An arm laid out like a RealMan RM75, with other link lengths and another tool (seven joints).
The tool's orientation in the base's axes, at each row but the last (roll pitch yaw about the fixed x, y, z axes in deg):
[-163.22 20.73 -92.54]
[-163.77 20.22 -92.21]
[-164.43 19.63 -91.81]
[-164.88 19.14 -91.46]
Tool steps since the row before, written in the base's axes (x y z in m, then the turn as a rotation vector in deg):
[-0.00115 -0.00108 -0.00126 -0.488 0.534 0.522]
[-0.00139 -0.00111 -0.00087 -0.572 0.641 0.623]
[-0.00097 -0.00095 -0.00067 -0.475 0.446 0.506]
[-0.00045 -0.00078 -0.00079 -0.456 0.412 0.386]
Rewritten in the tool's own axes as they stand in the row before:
[0.00150 0.00128 0.00043 -0.663 0.401 -0.442]
[0.00139 0.00141 0.00002 -0.796 0.469 -0.523]
[0.00115 0.00099 0.00004 -0.576 0.382 -0.451]
[0.00101 0.00054 0.00036 -0.505 0.389 -0.347]

